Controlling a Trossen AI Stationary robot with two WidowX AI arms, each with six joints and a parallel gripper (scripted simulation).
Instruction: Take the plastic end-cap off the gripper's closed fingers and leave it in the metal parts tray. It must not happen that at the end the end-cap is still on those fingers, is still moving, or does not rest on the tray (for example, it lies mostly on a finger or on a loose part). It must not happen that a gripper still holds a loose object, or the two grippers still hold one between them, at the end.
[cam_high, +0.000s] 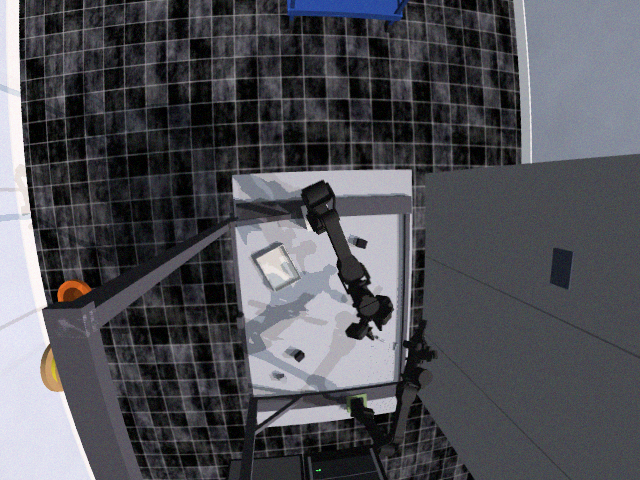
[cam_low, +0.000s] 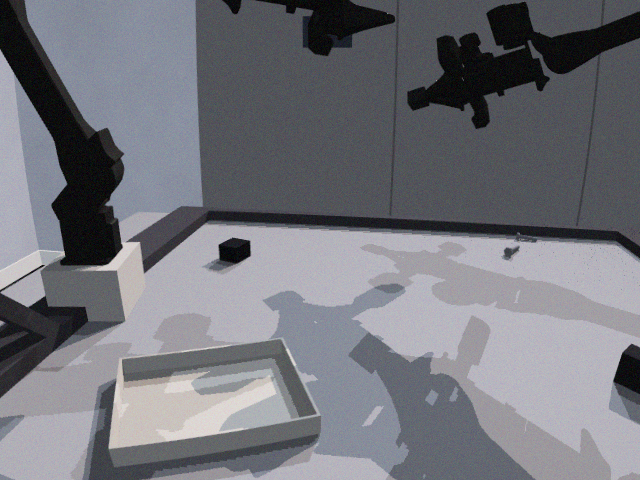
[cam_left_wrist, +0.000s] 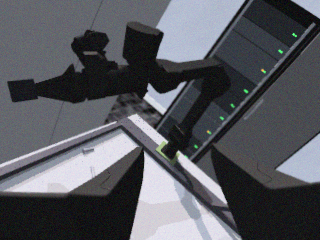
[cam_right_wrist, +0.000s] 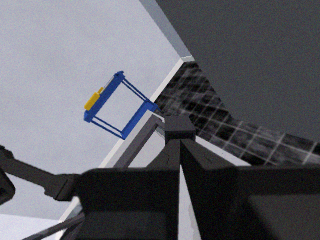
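Right now my left hand is 220 mm short of the black plastic end-cap, 120 mm to the left of it and 130 mm above it. Also, from my left hand: metal part 100 mm ahead, 270 mm to the right, 370 mm below; metal parts tray 270 mm behind, 180 mm to the left, 370 mm below.
Right now my right hand is 2 cm short of the black plastic end-cap, 3 cm to the right of it and 1 cm above it. Also, from my right hand: metal part 11 cm behind, 12 cm to the right, 26 cm below; then metal parts tray 47 cm behind, 32 cm to the left, 26 cm below.
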